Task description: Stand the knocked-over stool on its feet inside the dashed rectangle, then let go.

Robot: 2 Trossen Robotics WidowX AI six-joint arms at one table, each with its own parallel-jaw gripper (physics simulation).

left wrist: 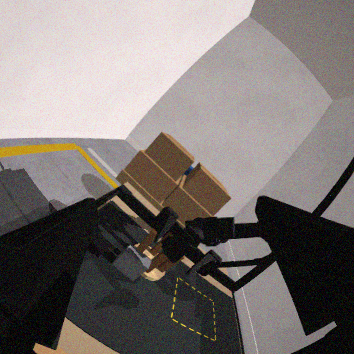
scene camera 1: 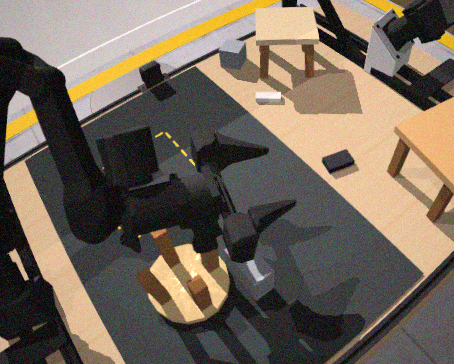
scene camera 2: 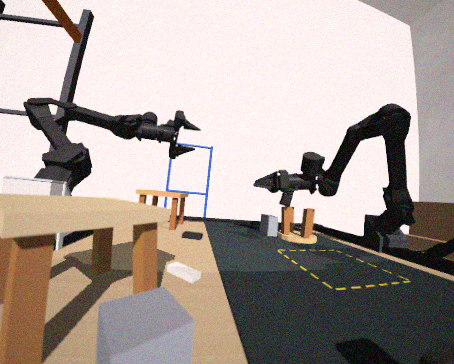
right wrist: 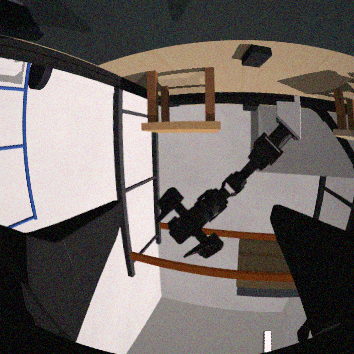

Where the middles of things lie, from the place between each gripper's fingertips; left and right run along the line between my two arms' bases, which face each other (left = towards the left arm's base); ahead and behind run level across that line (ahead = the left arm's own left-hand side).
Now: right hand 17 cm to the left of the stool point(scene camera 1: 185, 287), 12 cm above it and 3 cm past it.
The stool lies 38 cm to the right of my left hand, 28 cm below it and 14 cm behind it.
